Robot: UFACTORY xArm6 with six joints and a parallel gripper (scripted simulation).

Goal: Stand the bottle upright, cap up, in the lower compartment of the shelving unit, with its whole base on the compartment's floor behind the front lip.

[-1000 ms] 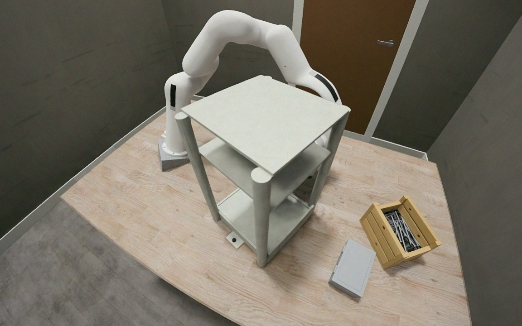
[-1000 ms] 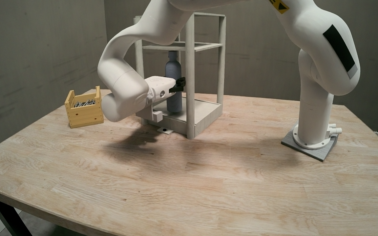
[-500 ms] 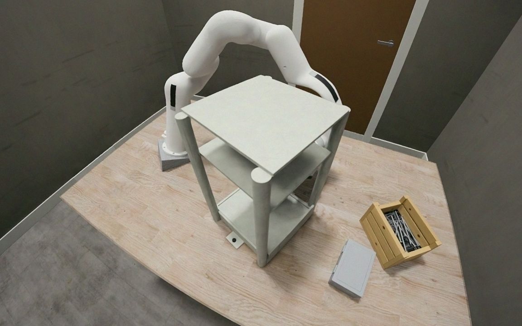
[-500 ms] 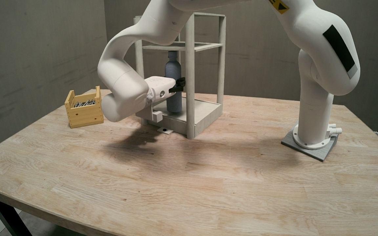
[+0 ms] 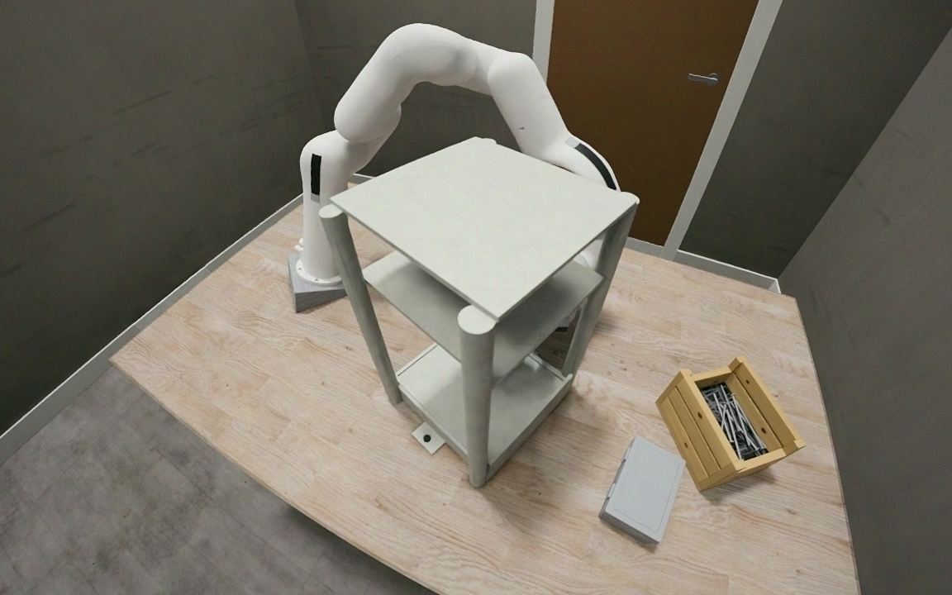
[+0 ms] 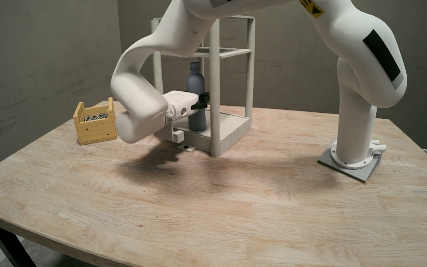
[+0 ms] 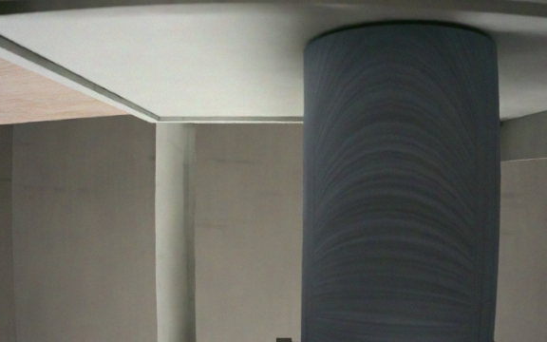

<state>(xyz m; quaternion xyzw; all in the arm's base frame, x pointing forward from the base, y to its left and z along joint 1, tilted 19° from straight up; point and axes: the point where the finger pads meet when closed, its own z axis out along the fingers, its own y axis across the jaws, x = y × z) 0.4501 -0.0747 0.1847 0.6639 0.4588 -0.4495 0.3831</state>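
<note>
Right now the shelving unit is 10 mm behind my hand, 50 mm to the right of it and 50 mm above it. The rest, counted from my hand: flat grey case: 280 mm ahead, 100 mm to the right, 120 mm below; crate: 380 mm ahead, 60 mm to the left, 100 mm below.
</note>
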